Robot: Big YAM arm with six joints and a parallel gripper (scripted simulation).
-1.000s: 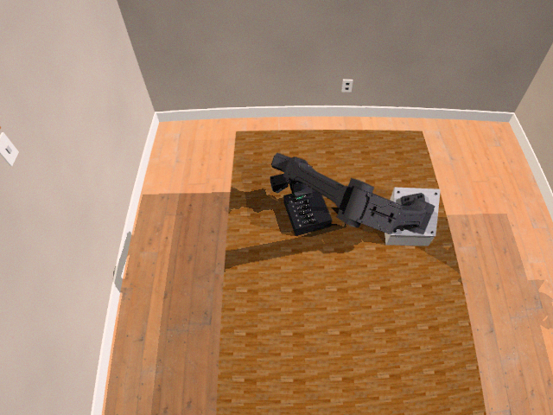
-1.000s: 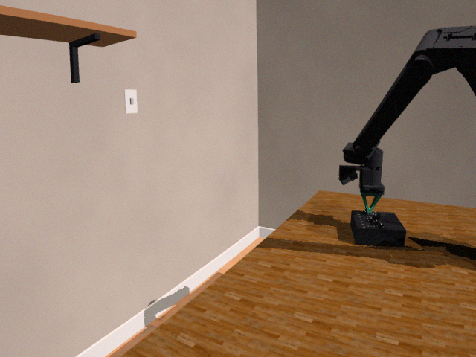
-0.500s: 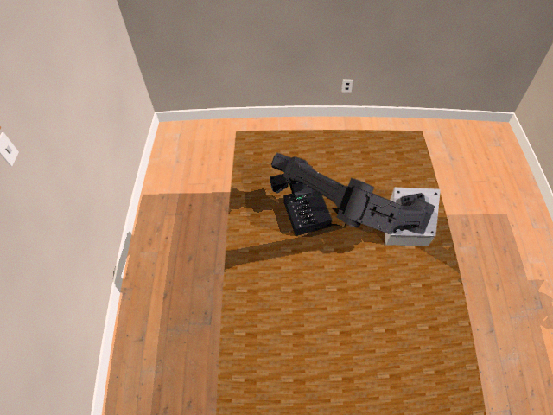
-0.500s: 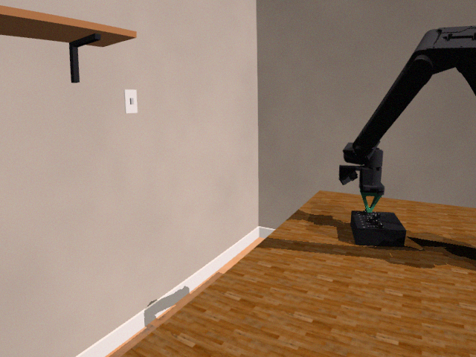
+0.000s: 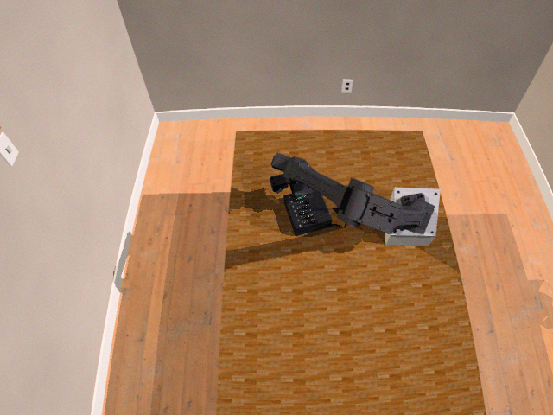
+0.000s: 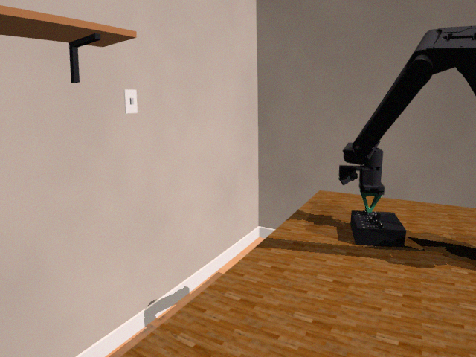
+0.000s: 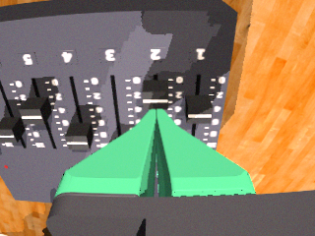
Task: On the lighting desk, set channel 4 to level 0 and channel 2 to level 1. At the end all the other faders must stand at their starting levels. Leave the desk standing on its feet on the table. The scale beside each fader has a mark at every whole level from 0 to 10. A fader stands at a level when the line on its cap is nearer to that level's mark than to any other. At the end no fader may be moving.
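Right now the channel 2 fader cap is 10 mm ahead of my hand and 10 mm below it. Also, from my hand: channel 1 fader cap: 10 mm ahead, 20 mm to the right, 10 mm below; channel 3 cap: 30 mm behind, 20 mm to the left, 10 mm below; channel 4 fader cap: 20 mm behind, 40 mm to the left, 10 mm below.
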